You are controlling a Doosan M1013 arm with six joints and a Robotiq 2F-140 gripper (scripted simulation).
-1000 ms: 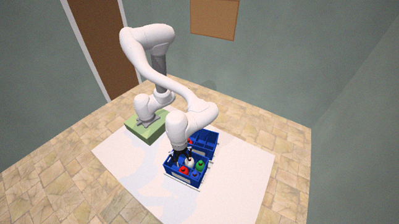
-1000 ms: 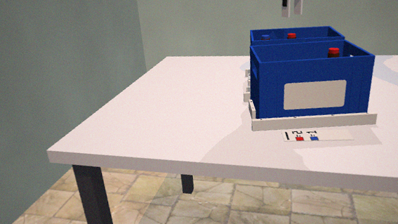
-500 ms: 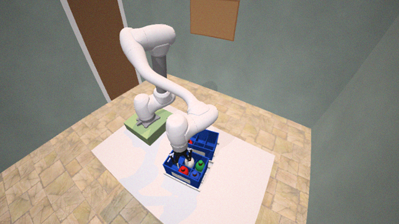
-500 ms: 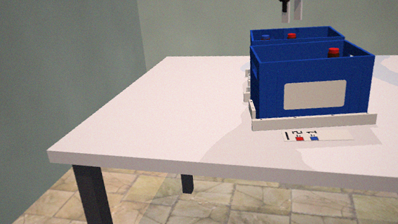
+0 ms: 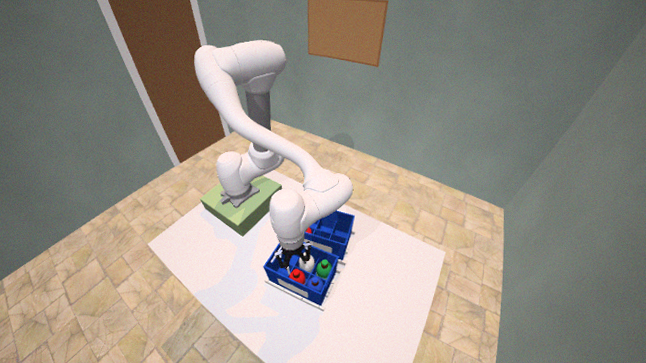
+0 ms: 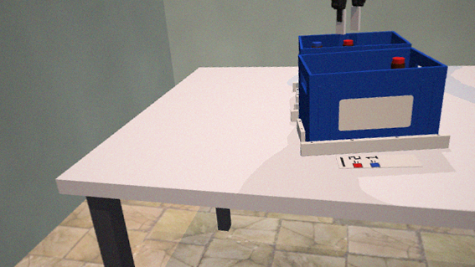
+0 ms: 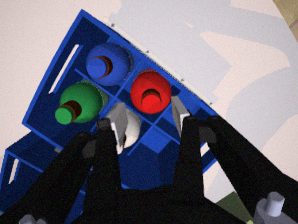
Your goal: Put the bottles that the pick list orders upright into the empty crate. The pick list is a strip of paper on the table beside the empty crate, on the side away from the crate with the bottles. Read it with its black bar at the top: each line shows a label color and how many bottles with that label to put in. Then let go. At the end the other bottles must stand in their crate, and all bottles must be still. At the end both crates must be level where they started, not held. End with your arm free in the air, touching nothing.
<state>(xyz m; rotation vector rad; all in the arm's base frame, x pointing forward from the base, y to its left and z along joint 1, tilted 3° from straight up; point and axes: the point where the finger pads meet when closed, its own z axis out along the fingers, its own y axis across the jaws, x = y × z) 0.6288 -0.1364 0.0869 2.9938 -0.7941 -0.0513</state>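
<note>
Right now the red bottle is 13 cm below my hand. Also, from my hand: white bottle 13 cm below, 9 cm to the left, 2 cm behind; blue bottle 13 cm below, 8 cm ahead, 3 cm to the left; green-label bottle 13 cm below, 11 cm to the left, 6 cm ahead.
</note>
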